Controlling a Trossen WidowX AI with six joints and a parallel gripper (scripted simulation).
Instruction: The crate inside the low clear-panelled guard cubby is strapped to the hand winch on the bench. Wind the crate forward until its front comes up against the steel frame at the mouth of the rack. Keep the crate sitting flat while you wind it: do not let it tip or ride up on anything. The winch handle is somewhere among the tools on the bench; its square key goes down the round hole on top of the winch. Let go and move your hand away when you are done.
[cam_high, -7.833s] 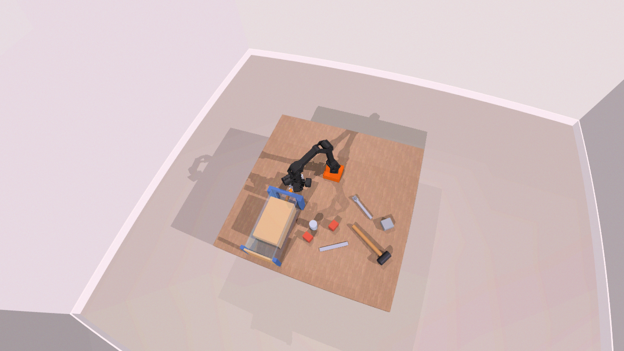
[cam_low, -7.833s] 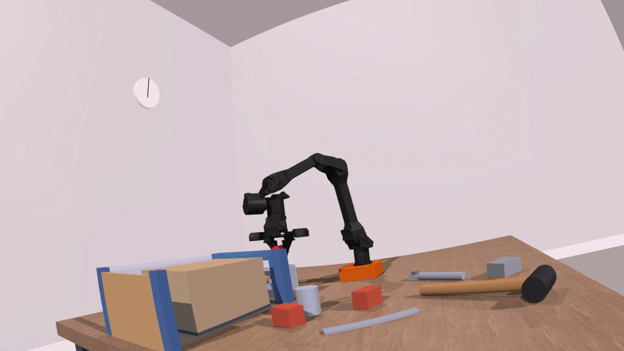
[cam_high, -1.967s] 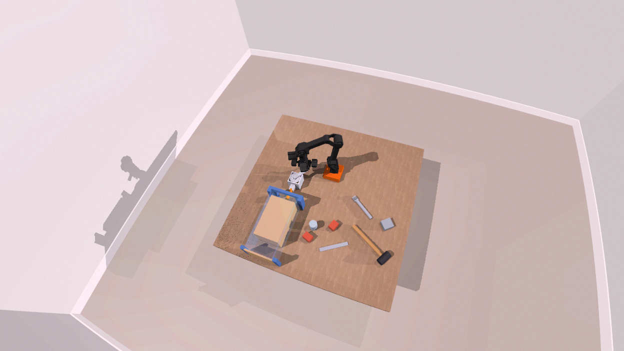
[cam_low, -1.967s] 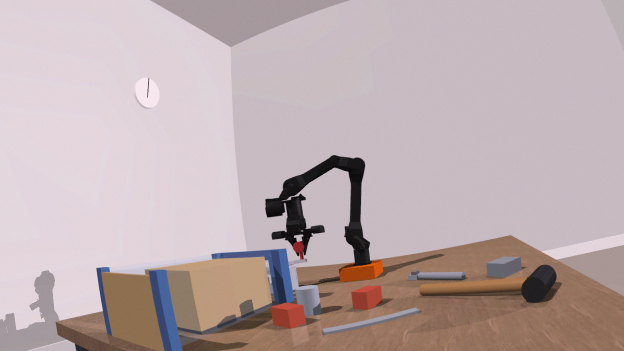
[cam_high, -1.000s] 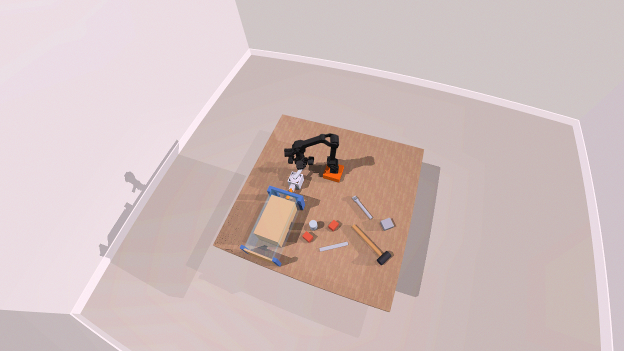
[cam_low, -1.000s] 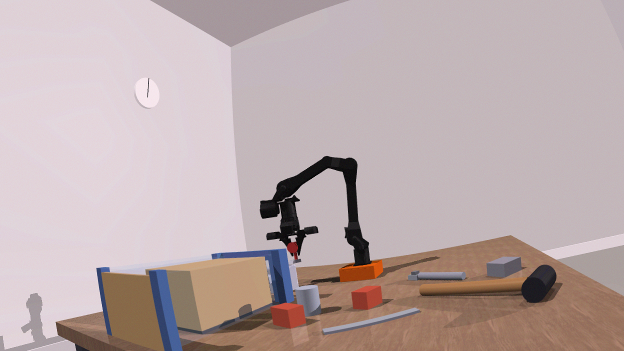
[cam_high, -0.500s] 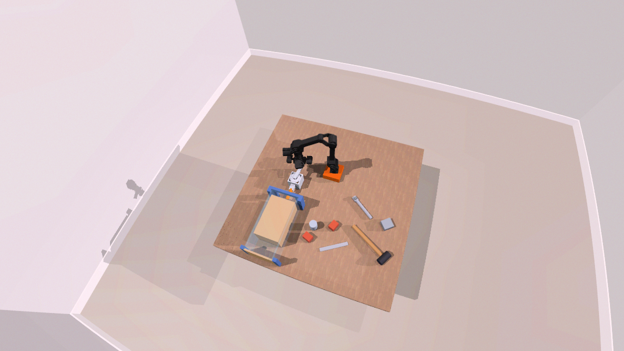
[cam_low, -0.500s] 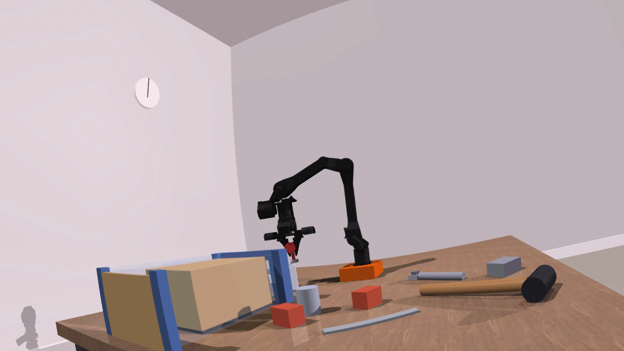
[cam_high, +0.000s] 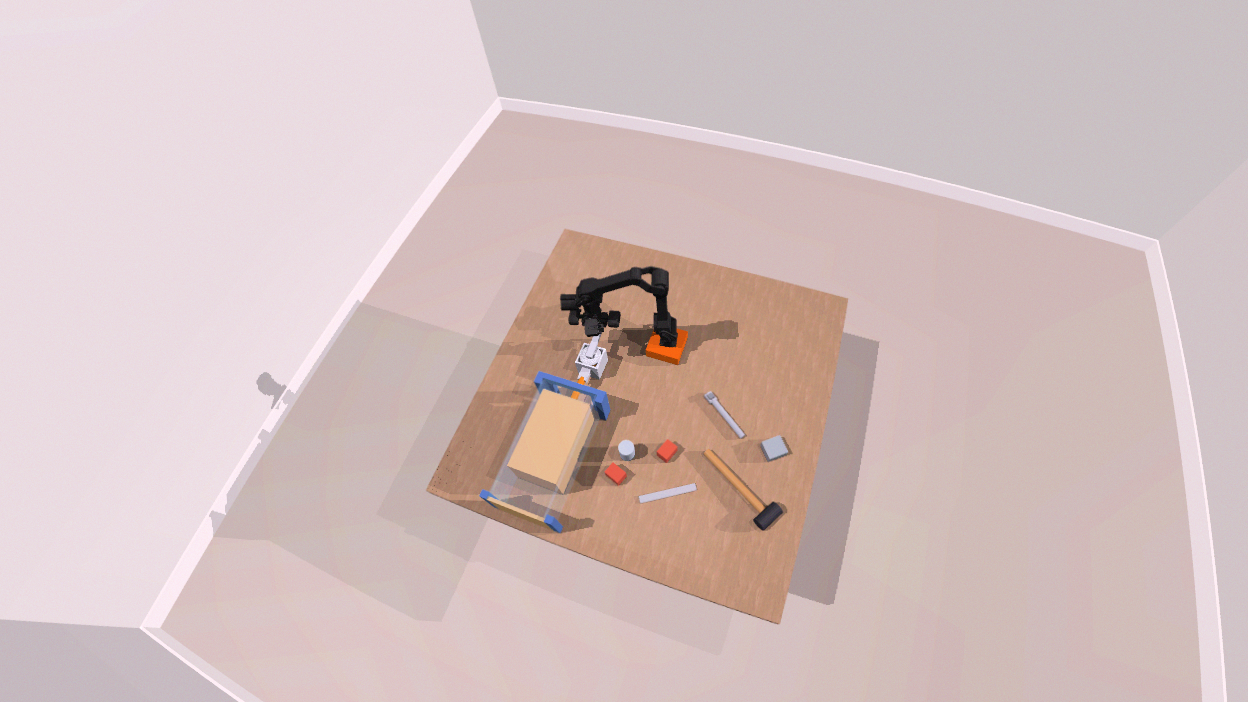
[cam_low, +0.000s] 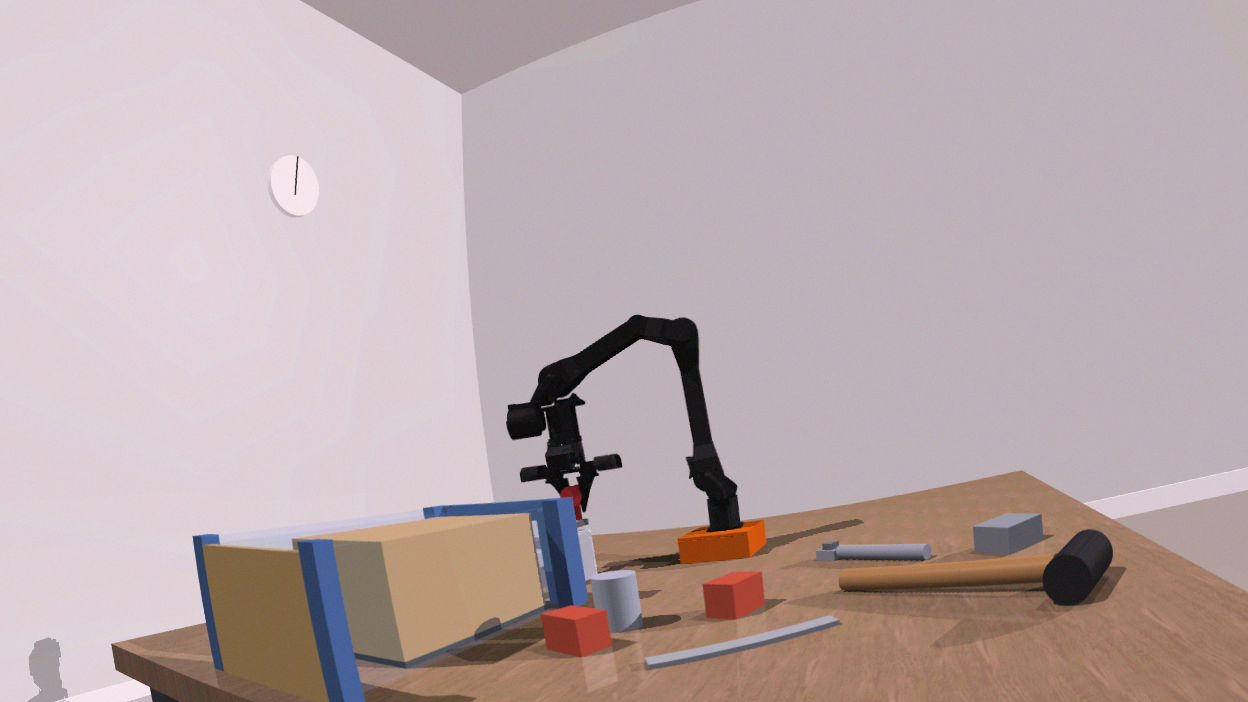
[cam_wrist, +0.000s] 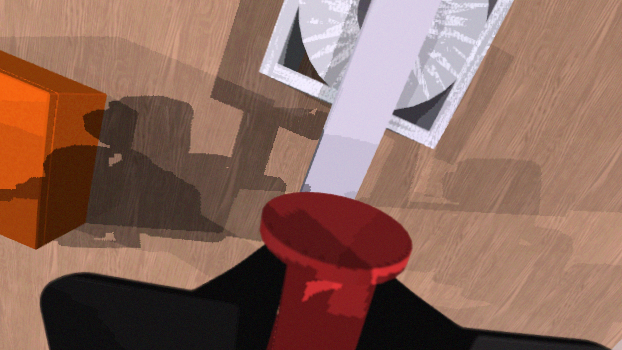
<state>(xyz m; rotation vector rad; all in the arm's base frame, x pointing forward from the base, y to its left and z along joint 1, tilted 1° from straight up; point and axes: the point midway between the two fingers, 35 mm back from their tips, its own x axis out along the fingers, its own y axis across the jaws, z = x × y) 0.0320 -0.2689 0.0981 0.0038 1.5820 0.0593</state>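
Right now the grey winch handle is 4 cm ahead of my gripper tip and 1 cm below it. Also, from my gripper tip: red knob 2 cm above; blue frame bar 26 cm ahead, 4 cm to the right, 1 cm below; grey winch 8 cm below, 8 cm ahead, 2 cm to the right.
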